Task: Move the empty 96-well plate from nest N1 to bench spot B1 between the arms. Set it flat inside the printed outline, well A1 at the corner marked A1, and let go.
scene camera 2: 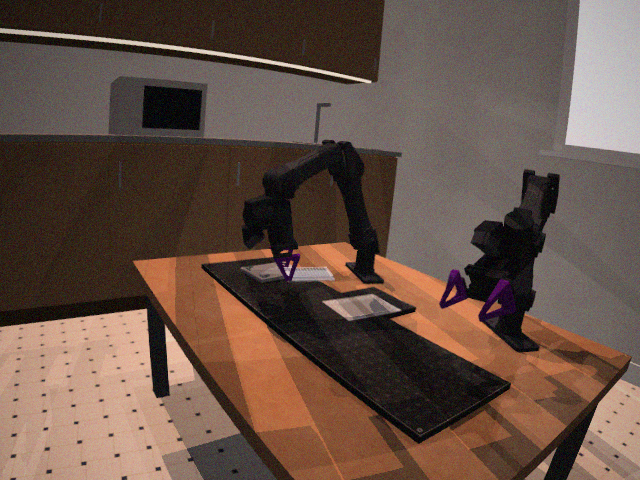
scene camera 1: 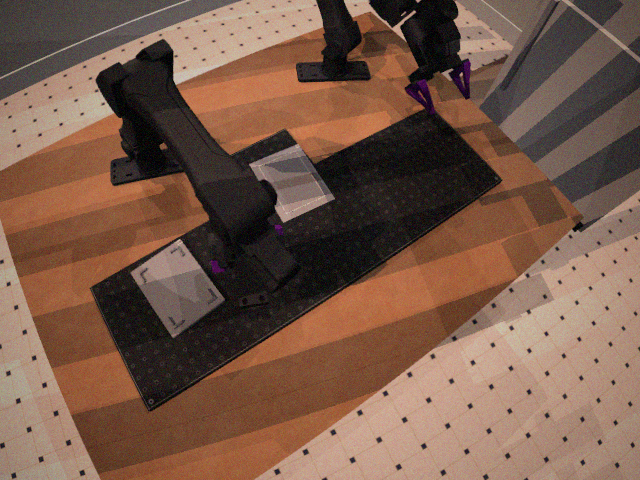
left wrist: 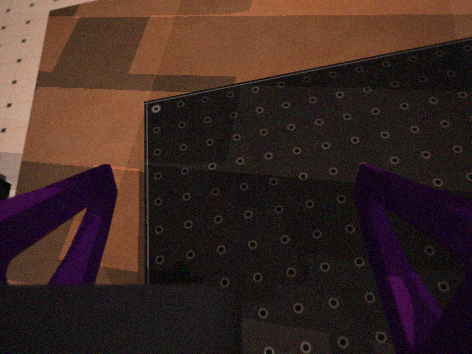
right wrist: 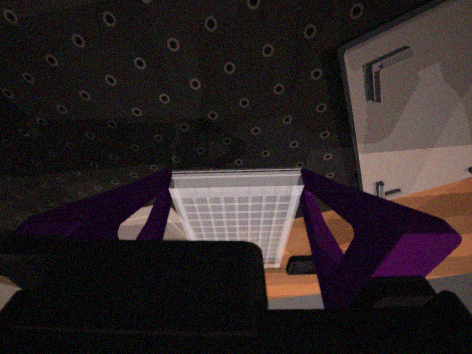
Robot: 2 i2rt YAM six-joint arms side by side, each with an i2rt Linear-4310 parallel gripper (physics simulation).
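Frame: origin at the left arm's base, x left, y back, z up, level; metres.
Seen in the pictures: left gripper, fingertip midpoint: point(scene camera 2: 459, 312) point(scene camera 1: 451, 106) point(left wrist: 235, 177); right gripper, fingertip midpoint: point(scene camera 2: 286, 275) point(right wrist: 235, 176); left arm's base, origin of the base link: point(scene camera 2: 507, 333) point(scene camera 1: 333, 72); right arm's base, origin of the base link: point(scene camera 2: 363, 273) point(scene camera 1: 153, 165).
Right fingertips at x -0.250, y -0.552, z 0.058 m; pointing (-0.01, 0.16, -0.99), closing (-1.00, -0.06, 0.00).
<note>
Pixels of each thing's top centre, then the offset from my right fingertips to it. "spot": a spot on its surface instead. Level surfaces: height alone.
- clear 96-well plate, middle of its top: point(right wrist: 238, 240) point(scene camera 2: 308, 271) dx -0.006, dy +0.059, dz +0.014 m
- pale bench spot B1, surface spot: point(scene camera 1: 299, 178) point(scene camera 2: 365, 309) spot: dx +0.118, dy +0.197, dz -0.043 m
- pale nest, middle of its top: point(right wrist: 451, 128) point(scene camera 1: 175, 285) point(scene camera 2: 273, 267) dx -0.150, dy -0.031, dz -0.027 m
- black perforated board, its level: dz -0.045 m
- wooden table, its level: dz -0.058 m
My right gripper point(scene camera 1: 248, 248) point(scene camera 2: 287, 267) point(right wrist: 235, 176) is shut on the clear 96-well plate point(scene camera 2: 316, 273) point(right wrist: 235, 212). It grips the plate near one end and holds it roughly level above the black board; the arm hides the plate in scene camera 1. The pale bench spot B1 point(scene camera 1: 299, 178) point(scene camera 2: 361, 305), with a thin printed outline, lies between the arms; its A1 mark is not readable. The pale nest point(scene camera 1: 178, 289) point(scene camera 2: 258, 272) point(right wrist: 415, 135) with dark corner brackets holds no plate. My left gripper point(scene camera 1: 449, 104) point(scene camera 2: 462, 312) point(left wrist: 235, 177) is open and empty, over the board's far corner.
The black perforated board point(scene camera 1: 372, 217) point(scene camera 2: 403, 382) point(left wrist: 295, 250) lies on the wooden table point(scene camera 1: 330, 330) point(scene camera 2: 268, 382) point(left wrist: 300, 45). The bases of both arms stand along the table's back side. A microwave and a tap stand on a counter behind.
</note>
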